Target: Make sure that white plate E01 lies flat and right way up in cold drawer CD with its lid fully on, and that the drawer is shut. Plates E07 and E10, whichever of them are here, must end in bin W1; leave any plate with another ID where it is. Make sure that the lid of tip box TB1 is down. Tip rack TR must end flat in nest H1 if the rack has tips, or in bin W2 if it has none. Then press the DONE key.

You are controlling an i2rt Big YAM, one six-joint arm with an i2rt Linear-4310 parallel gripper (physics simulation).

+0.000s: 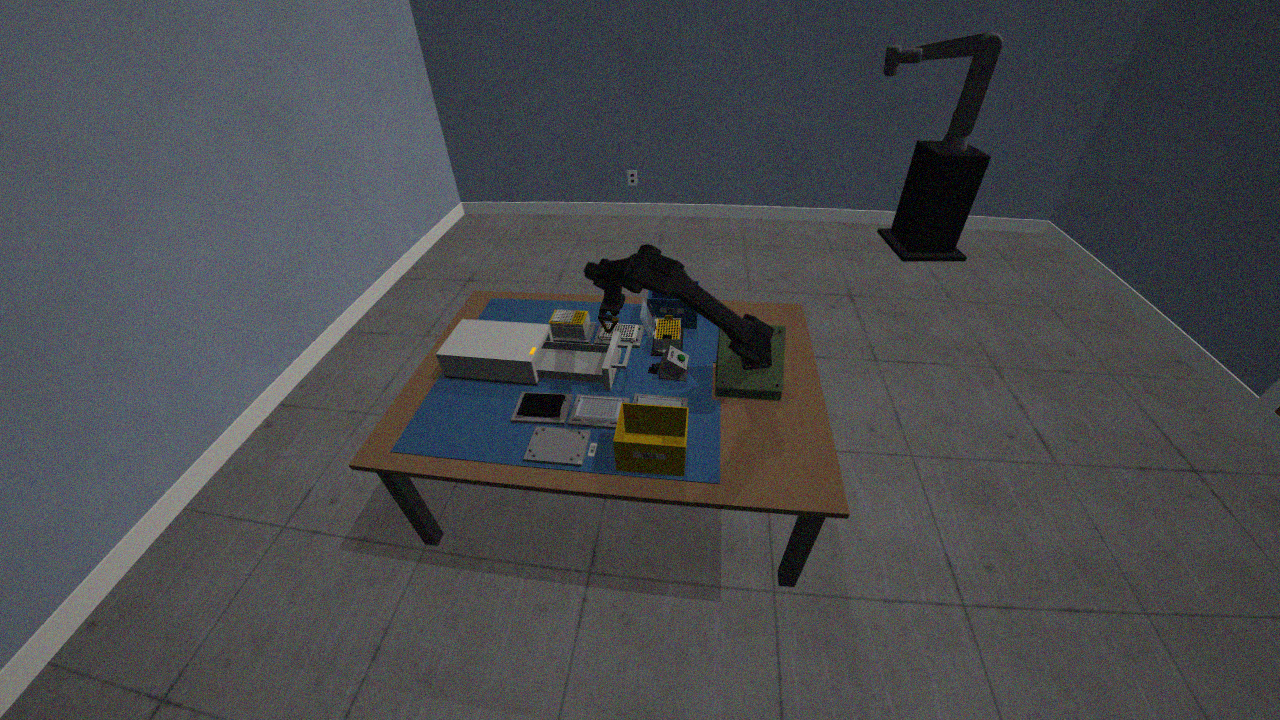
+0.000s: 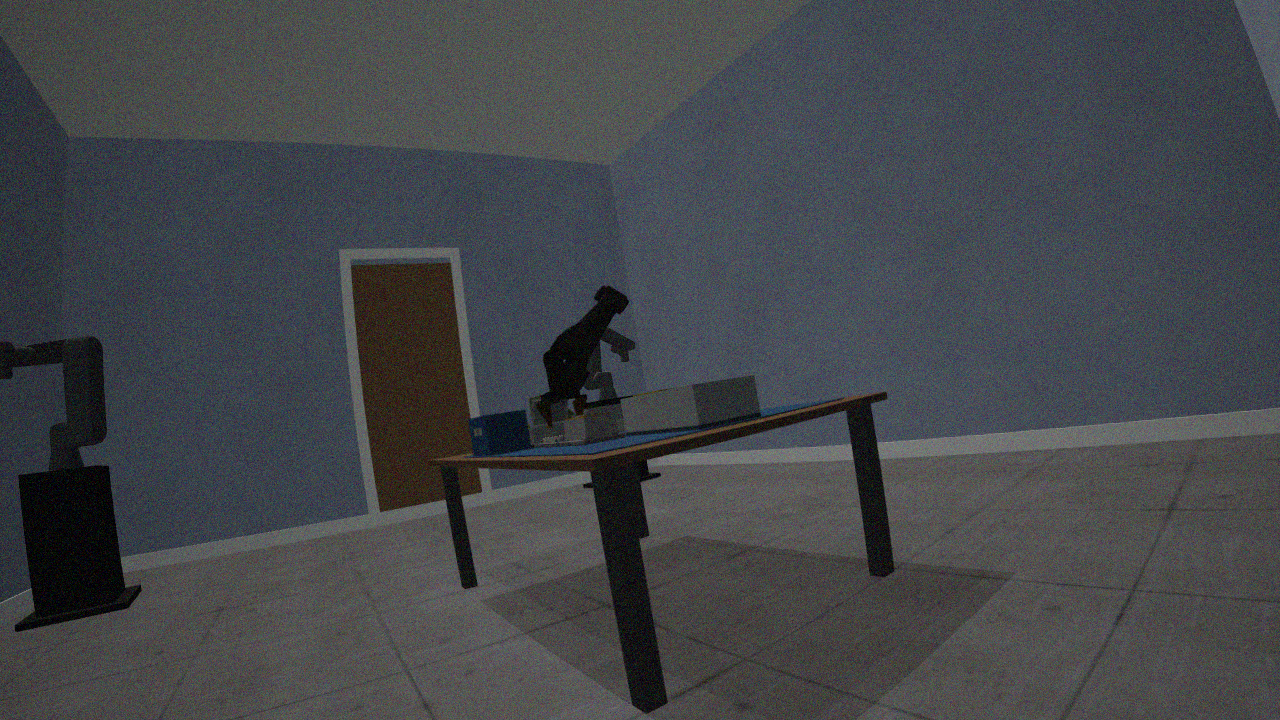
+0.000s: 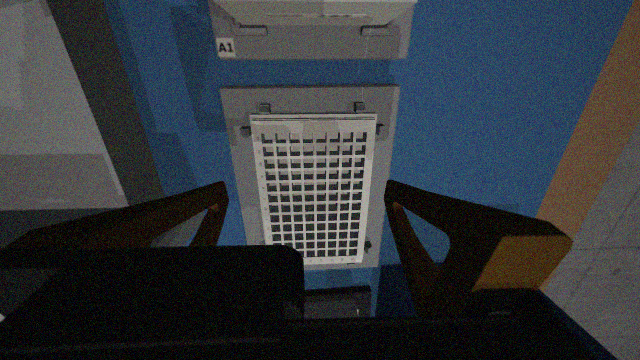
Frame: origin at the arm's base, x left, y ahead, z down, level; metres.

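Where they show: gripper, fingertip midpoint: (image 1: 611, 324) (image 3: 307, 190); arm's base at its link origin: (image 1: 754, 348).
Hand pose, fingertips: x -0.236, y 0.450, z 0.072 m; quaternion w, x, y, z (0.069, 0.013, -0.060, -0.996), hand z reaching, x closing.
Note:
Each offset is from my fingertips to the top centre of the thing. "*": to the spot under its first point.
My gripper (image 1: 608, 324) (image 2: 563, 414) (image 3: 307, 190) is open and empty, its fingers on either side of a white gridded plate or rack {dx -0.002, dy -0.025, dz +0.028 m} (image 1: 629, 333) (image 3: 315, 175). That piece lies flat in a grey nest {* dx -0.052, dy -0.040, dz +0.042 m} (image 3: 376, 200); no ID is readable. A tall white box or rack with a yellow top {* dx +0.015, dy +0.143, dz -0.015 m} (image 1: 569, 324) stands at the place marked A1. A yellow-topped tip box {dx +0.037, dy -0.197, dz -0.020 m} (image 1: 667, 327) has its lid {* dx +0.029, dy -0.125, dz -0.047 m} (image 1: 646, 317) standing up. The cold drawer {* dx +0.159, dy +0.121, dz +0.036 m} (image 1: 572, 362) is pulled out of its white cabinet {* dx +0.161, dy +0.370, dz -0.048 m} (image 1: 492, 344). The DONE key {* dx +0.207, dy -0.237, dz -0.014 m} (image 1: 682, 358) is green.
A yellow bin {dx +0.523, dy -0.141, dz -0.066 m} (image 1: 651, 452) stands at the front; a blue bin {dx -0.114, dy -0.221, dz -0.066 m} (image 1: 683, 313) (image 2: 498, 432) is at the back. A black-topped piece {dx +0.353, dy +0.190, dz +0.028 m} (image 1: 542, 405), a white one {dx +0.370, dy +0.016, dz +0.028 m} (image 1: 597, 410) and a grey flat board {dx +0.498, dy +0.122, dz +0.032 m} (image 1: 556, 445) lie in front of the drawer. The arm's green base (image 1: 750, 385) is at the right.

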